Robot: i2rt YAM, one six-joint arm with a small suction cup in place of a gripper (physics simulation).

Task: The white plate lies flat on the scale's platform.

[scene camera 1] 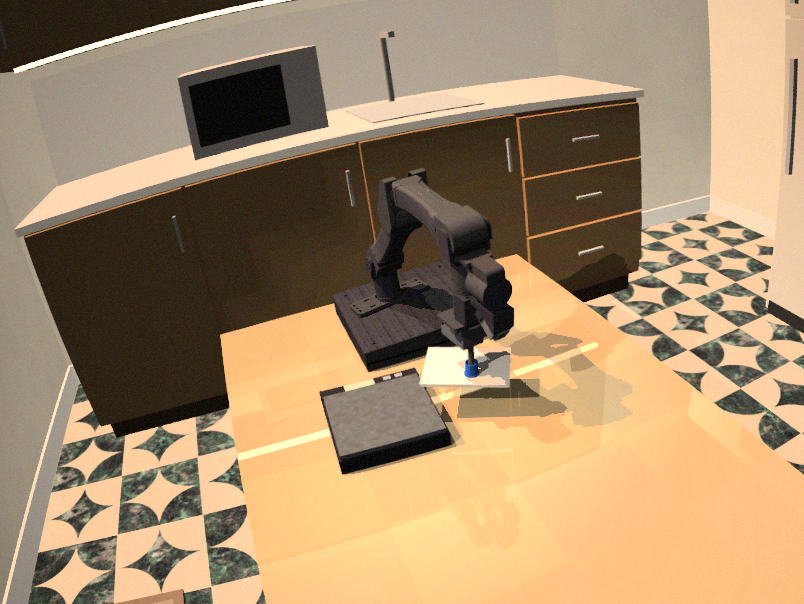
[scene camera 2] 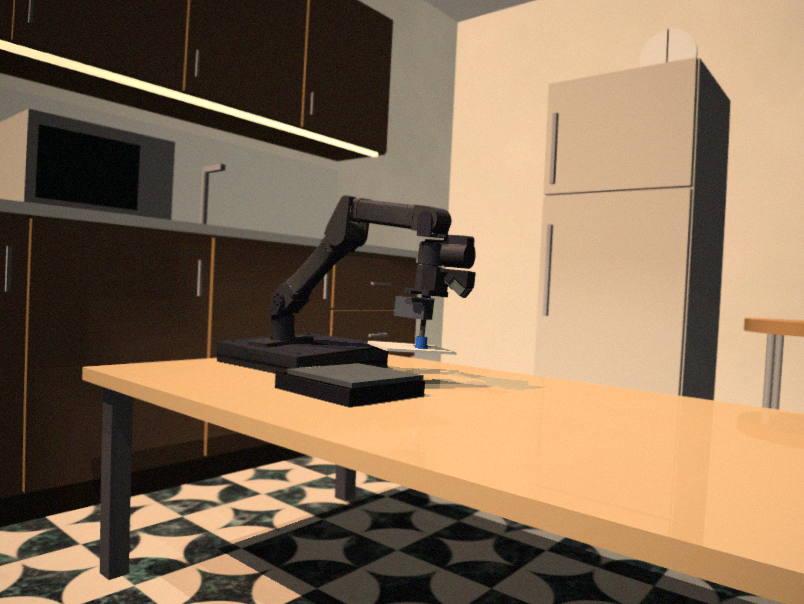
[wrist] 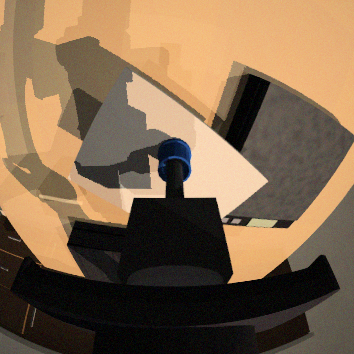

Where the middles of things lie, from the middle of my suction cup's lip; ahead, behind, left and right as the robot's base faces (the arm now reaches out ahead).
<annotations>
The dark scale [scene camera 1: 380,420] is 80 mm behind my suction cup, 170 mm to the right of it and 80 mm below it. Round my suction cup: white plate [scene camera 1: 444,366] (30 mm behind, 10 mm to the left, 10 mm below).
</annotations>
